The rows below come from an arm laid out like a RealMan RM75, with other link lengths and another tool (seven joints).
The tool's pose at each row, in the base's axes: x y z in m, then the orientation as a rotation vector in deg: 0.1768, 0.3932, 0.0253, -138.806, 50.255, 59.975; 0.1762, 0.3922, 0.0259, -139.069, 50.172, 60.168; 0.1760, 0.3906, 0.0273, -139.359, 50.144, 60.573; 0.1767, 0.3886, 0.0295, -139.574, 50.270, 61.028; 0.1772, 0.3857, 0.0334, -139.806, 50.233, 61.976; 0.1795, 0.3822, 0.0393, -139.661, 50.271, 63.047; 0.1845, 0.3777, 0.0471, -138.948, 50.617, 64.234; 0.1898, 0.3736, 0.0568, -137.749, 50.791, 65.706; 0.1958, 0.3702, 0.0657, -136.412, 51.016, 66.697; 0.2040, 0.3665, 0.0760, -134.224, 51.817, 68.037; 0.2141, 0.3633, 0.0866, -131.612, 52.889, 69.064; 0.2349, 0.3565, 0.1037, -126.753, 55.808, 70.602; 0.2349, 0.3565, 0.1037, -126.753, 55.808, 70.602
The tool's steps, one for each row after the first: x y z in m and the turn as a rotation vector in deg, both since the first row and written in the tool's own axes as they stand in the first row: -0.0004, 0.0011, -0.0006, -0.307, 0.017, 0.007; -0.0009, 0.0023, -0.0023, -0.742, -0.046, 0.109; -0.0014, 0.0032, -0.0052, -1.139, -0.138, 0.327; -0.0028, 0.0047, -0.0096, -1.805, -0.499, 0.555; -0.0046, 0.0053, -0.0166, -2.239, -1.091, 0.844; -0.0060, 0.0047, -0.0268, -2.288, -1.957, 1.343; -0.0087, 0.0035, -0.0382, -2.124, -3.243, 1.771; -0.0108, 0.0013, -0.0490, -1.612, -4.357, 2.111; -0.0127, -0.0022, -0.0621, -0.638, -5.951, 2.918; -0.0139, -0.0073, -0.0761, 0.805, -7.555, 3.846; -0.0129, -0.0174, -0.1020, 3.619, -10.145, 6.232; -0.0129, -0.0174, -0.1020, 3.619, -10.145, 6.232
